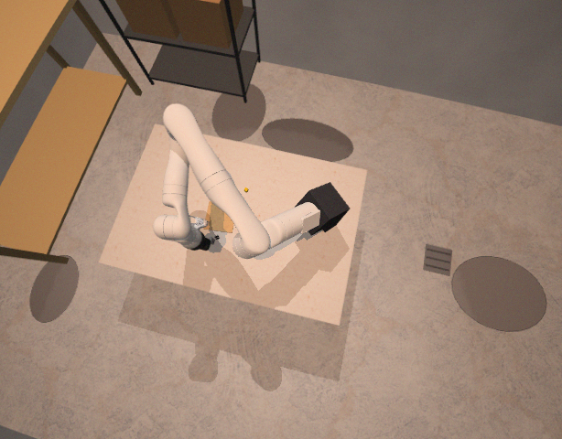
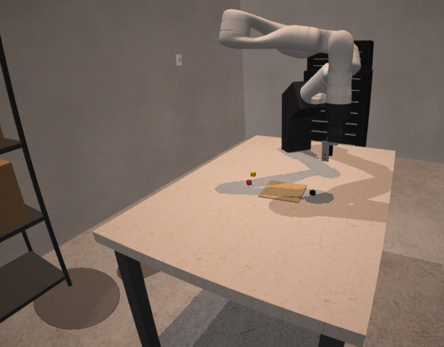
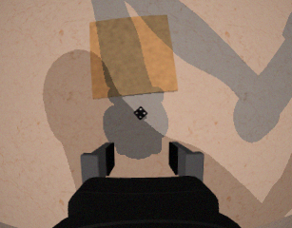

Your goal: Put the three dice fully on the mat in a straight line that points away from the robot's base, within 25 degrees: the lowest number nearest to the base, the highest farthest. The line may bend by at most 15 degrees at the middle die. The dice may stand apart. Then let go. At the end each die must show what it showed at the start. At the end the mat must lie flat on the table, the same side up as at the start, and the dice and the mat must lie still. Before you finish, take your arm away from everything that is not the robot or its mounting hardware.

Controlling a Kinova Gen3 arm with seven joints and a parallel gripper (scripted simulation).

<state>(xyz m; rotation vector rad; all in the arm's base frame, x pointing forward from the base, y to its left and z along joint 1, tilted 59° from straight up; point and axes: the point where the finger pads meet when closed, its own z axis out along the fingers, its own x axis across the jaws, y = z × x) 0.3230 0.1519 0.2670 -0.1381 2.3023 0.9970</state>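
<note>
Now: the yellow die 310 mm to the right of my hand, 150 mm below it and 50 mm ahead of it. From my hand the other things lie so: tan mat (150 mm below, 130 mm to the right, 60 mm ahead); black die (150 mm below, 40 mm to the right, 10 mm ahead); red die (260 mm to the right, 150 mm below, 110 mm ahead).
</note>
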